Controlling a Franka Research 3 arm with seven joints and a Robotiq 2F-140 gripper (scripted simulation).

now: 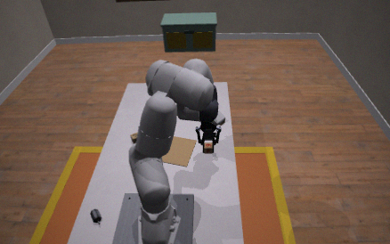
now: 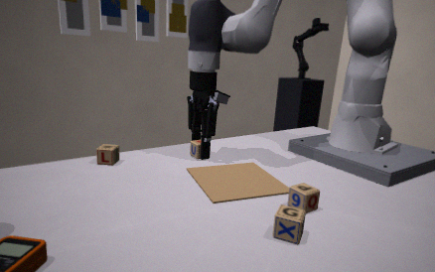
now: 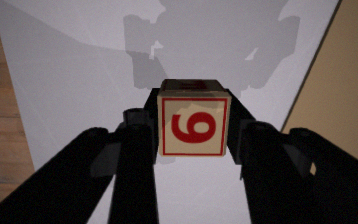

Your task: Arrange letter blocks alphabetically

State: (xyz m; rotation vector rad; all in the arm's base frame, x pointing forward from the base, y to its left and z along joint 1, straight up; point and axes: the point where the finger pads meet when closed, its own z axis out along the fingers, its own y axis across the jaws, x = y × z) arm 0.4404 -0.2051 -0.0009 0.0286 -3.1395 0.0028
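My gripper is now 10 mm above the block. The rest, counted from my hand: tan mat: 10 mm ahead, 190 mm to the left, 30 mm below; then small dark object: 430 mm behind, 500 mm to the left, 20 mm below; then grey can: 540 mm ahead, 160 mm to the left, 50 mm above.
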